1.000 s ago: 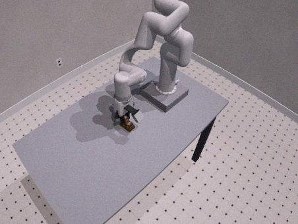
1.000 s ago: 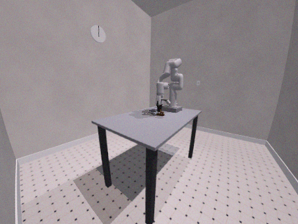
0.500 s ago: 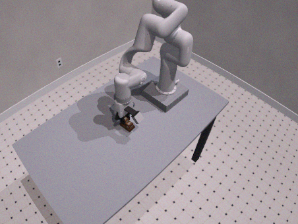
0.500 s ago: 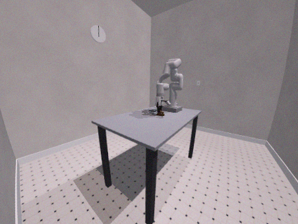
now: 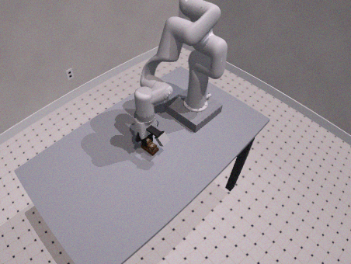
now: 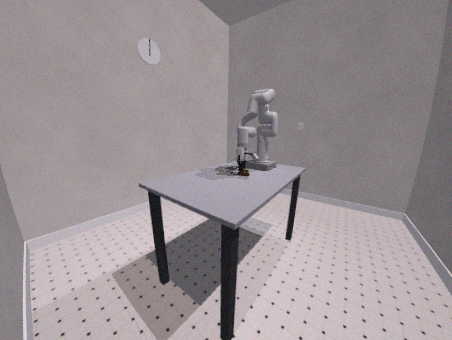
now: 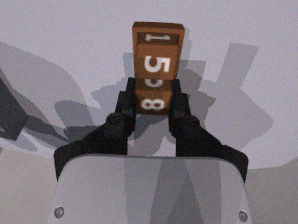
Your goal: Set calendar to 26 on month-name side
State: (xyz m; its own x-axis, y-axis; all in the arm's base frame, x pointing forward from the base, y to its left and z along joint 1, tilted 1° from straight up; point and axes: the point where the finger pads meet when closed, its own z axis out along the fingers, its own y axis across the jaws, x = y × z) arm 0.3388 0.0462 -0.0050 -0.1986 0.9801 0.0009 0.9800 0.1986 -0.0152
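Right now the brown cube is 20 mm below my hand. Round my hand: brown wooden tray: 20 mm to the left, 40 mm below.
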